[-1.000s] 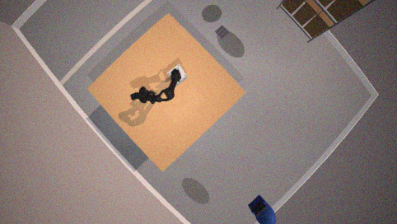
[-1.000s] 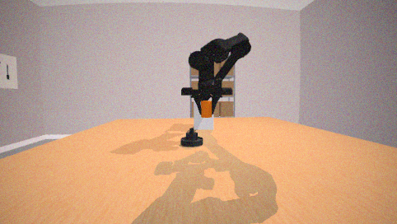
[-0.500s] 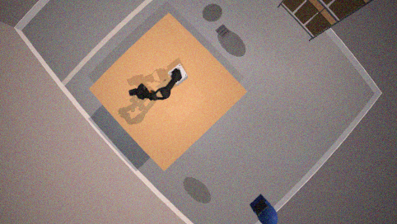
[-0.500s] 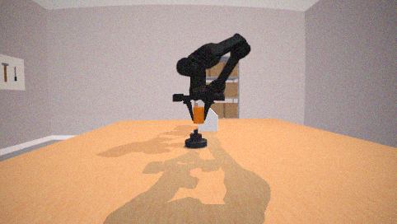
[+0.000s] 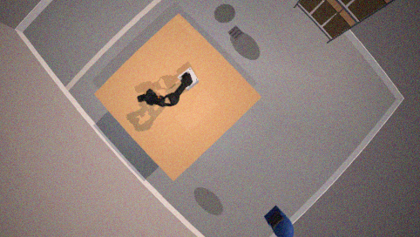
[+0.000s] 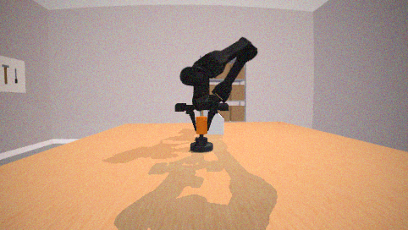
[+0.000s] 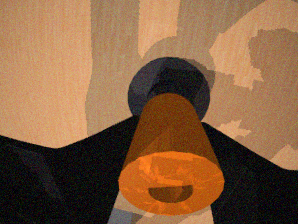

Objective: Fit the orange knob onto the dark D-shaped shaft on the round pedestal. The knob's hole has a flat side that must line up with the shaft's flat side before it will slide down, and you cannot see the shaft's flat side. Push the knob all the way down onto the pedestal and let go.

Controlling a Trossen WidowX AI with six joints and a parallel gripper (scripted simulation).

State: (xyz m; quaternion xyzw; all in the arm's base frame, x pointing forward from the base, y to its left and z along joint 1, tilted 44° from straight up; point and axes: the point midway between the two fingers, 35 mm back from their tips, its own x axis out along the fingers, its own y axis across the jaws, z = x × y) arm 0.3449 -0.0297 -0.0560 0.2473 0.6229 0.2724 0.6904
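Now: the orange knob 20 mm above my gripper tip. The rest, counted from my gripper tip: pedestal (40 mm below).
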